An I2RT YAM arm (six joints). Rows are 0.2 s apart.
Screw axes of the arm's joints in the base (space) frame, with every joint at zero. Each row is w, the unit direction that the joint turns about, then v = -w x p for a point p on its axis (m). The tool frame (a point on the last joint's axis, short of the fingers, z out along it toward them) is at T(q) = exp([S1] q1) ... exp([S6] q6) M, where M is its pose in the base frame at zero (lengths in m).
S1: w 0 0 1 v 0 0 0
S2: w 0 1 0 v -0.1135 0 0.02
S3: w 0 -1 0 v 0.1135 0 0.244
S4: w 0 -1 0 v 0.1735 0 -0.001
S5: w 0 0 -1 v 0 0.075 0
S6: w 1 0 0 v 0 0.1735 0
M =
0 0 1 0.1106
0 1 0 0
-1 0 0 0.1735
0 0 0 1
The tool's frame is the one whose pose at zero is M.
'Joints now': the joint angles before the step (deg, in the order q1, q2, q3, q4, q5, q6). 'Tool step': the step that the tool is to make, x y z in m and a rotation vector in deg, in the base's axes. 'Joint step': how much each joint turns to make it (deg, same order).
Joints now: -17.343, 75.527, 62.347, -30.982, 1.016, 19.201
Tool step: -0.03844, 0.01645, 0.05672, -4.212, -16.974, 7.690
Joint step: 0.000, -12.788, -1.181, 5.726, -6.840, -3.606
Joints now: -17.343, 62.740, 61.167, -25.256, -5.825, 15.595
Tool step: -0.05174, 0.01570, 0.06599, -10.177, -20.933, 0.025
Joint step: 0.044, -12.174, 1.116, 9.419, 0.941, -3.344
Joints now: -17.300, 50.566, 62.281, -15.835, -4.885, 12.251
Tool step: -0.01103, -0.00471, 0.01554, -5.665, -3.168, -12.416
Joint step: 0.000, -1.202, 1.312, 2.316, 12.545, -4.087
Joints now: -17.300, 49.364, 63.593, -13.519, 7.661, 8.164
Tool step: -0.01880, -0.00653, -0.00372, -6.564, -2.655, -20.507
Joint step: 0.001, -3.934, -4.918, 7.760, 20.087, -7.235
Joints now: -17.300, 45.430, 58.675, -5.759, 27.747, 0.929
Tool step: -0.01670, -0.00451, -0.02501, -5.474, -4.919, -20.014
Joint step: -0.045, -4.809, -12.066, 20.087, 18.533, -10.534
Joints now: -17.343, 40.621, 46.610, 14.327, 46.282, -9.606
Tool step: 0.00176, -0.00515, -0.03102, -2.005, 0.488, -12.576
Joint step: -0.131, 0.854, -9.880, 19.848, 10.470, -11.410
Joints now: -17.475, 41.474, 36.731, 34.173, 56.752, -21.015
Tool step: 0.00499, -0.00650, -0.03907, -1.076, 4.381, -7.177
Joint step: -1.245, 3.322, -9.333, 17.289, 3.804, -9.902
